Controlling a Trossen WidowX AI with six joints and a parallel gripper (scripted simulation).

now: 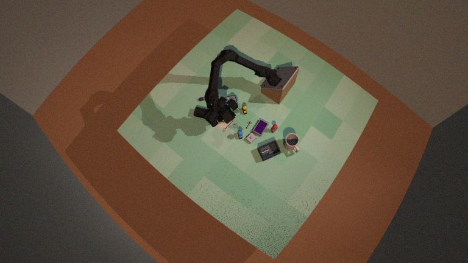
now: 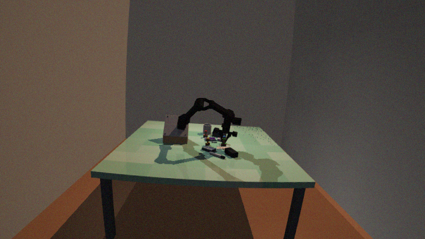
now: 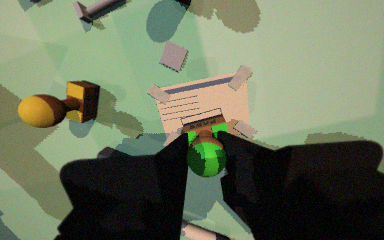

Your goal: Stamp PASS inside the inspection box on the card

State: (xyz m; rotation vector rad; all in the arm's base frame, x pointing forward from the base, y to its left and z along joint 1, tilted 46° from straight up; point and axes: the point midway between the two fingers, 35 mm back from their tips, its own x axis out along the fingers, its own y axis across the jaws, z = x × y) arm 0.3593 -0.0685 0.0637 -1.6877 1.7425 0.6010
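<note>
My gripper tip is now 10 mm to the right of the beige card and 50 mm above it. Round my gripper tip: green-knobbed stamp 10 mm below; then blue-labelled flat box 110 mm behind, 70 mm to the right, 40 mm below; then blue-knobbed stamp 10 mm ahead, 130 mm to the left, 30 mm below.
</note>
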